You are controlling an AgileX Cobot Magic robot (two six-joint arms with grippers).
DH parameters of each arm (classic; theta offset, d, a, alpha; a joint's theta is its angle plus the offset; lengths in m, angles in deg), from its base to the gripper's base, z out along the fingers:
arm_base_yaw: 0 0.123 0 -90
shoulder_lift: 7.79 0 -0.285 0
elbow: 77.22 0 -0.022 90
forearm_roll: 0 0.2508 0 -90
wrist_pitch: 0 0 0.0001 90
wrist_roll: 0 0.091 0 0
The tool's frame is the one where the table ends.
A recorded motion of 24 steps. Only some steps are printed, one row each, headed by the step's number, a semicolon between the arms.
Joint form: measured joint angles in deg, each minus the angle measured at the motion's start. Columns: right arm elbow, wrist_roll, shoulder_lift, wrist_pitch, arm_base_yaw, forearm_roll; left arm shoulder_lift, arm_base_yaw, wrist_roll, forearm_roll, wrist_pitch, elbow.
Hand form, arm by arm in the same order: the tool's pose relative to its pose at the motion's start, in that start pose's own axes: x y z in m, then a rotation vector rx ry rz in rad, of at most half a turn. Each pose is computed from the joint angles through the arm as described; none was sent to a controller.
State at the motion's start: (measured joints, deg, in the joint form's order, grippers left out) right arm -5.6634 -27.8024 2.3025 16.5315 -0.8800 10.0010; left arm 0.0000 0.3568 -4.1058 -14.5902 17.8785 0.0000
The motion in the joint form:
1: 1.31 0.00 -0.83 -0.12 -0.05 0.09; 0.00 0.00 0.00 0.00 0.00 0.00
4: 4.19 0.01 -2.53 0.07 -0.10 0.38; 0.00 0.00 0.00 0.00 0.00 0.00
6: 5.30 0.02 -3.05 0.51 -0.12 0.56; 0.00 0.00 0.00 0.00 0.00 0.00
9: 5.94 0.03 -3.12 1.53 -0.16 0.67; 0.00 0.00 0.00 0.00 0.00 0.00
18: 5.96 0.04 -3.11 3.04 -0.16 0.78; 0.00 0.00 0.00 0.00 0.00 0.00
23: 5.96 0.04 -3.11 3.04 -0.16 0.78; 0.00 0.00 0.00 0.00 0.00 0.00
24: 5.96 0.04 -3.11 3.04 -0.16 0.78; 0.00 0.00 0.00 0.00 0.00 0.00
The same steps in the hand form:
1: 0.0063 0.0020 0.0006 -0.0012 0.0062 0.0020; 0.0000 0.0000 0.0000 0.0000 0.0000 0.0000
4: 0.0210 0.0069 0.0023 -0.0095 0.0282 0.0083; 0.0000 0.0000 0.0000 0.0000 0.0000 0.0000
6: 0.0273 0.0091 0.0031 -0.0168 0.0445 0.0121; 0.0000 0.0000 0.0000 0.0000 0.0000 0.0000
9: 0.0321 0.0110 0.0038 -0.0280 0.0696 0.0148; 0.0000 0.0000 0.0000 0.0000 0.0000 0.0000
18: 0.0343 0.0122 0.0036 -0.0411 0.0931 0.0169; 0.0000 0.0000 0.0000 0.0000 0.0000 0.0000
23: 0.0343 0.0122 0.0036 -0.0411 0.0931 0.0169; 0.0000 0.0000 0.0000 0.0000 0.0000 0.0000
24: 0.0343 0.0122 0.0036 -0.0411 0.0931 0.0169; 0.0000 0.0000 0.0000 0.0000 0.0000 0.0000

